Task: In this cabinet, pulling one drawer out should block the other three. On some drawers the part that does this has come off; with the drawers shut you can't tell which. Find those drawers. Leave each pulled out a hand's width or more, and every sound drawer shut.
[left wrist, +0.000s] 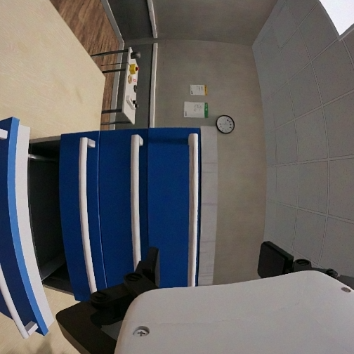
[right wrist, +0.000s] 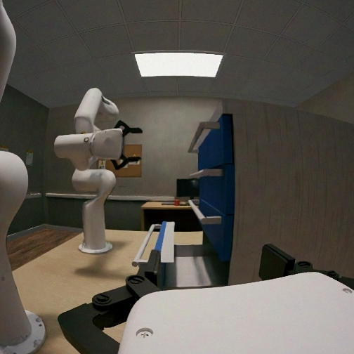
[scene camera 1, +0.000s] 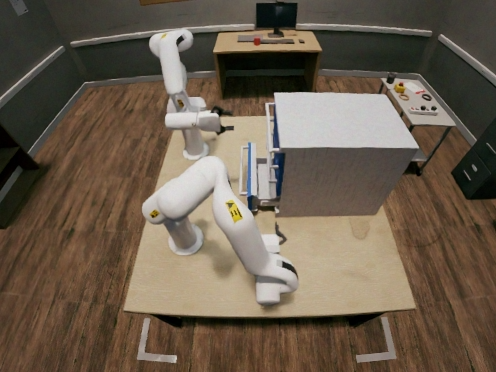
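The cabinet (scene camera 1: 345, 120) has four blue drawers. The bottom drawer (scene camera 1: 252, 175) (left wrist: 5, 165) (right wrist: 161, 240) stands well out. The third drawer (left wrist: 70, 210) (right wrist: 220, 235), second drawer (left wrist: 115, 200) (right wrist: 215, 187) and top drawer (left wrist: 167, 200) (right wrist: 215, 142) look shut, their fronts flush. My left gripper (scene camera 1: 232, 120) (left wrist: 211, 262) (right wrist: 141, 144) is open and empty, raised in front of the upper drawers, apart from their handles. My right gripper (scene camera 1: 280, 234) (right wrist: 213, 264) is open and empty beside the cabinet's near side; its fingers are partly hidden in the scene view.
The tabletop (scene camera 1: 330, 270) carries both arms and the cabinet. The right arm (scene camera 1: 240, 225) reaches across the near part of the table. The open bottom drawer juts toward the arm bases. A desk (scene camera 1: 267, 45) and a side trolley (scene camera 1: 435, 119) stand beyond the table.
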